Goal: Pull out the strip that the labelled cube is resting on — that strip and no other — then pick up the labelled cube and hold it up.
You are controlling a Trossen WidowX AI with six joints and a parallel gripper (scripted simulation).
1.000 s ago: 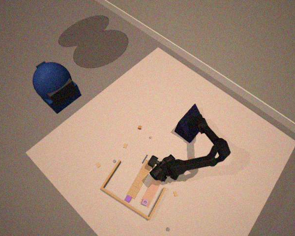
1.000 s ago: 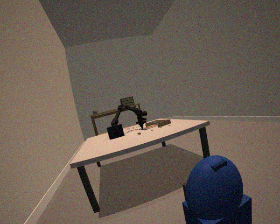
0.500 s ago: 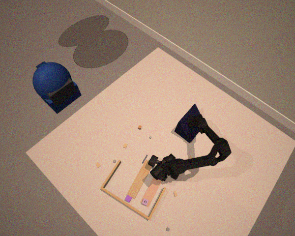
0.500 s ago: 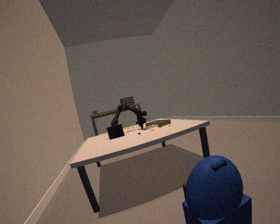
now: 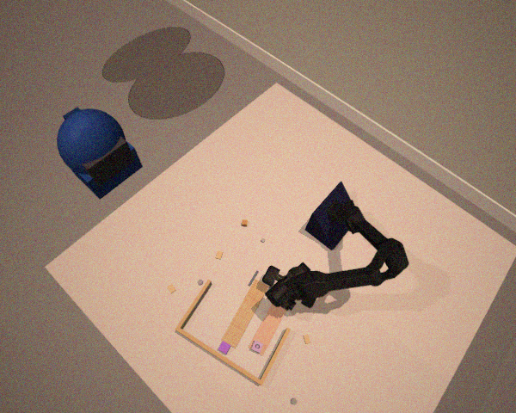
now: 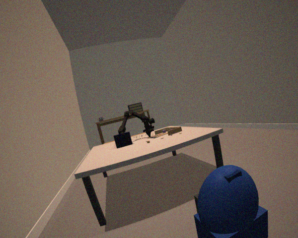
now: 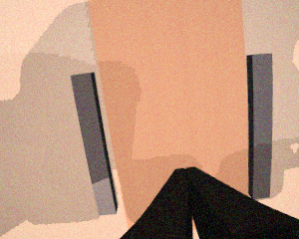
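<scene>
Right now the salmon strip is 100 mm ahead of my gripper tip and 30 mm to the left of it.
</scene>
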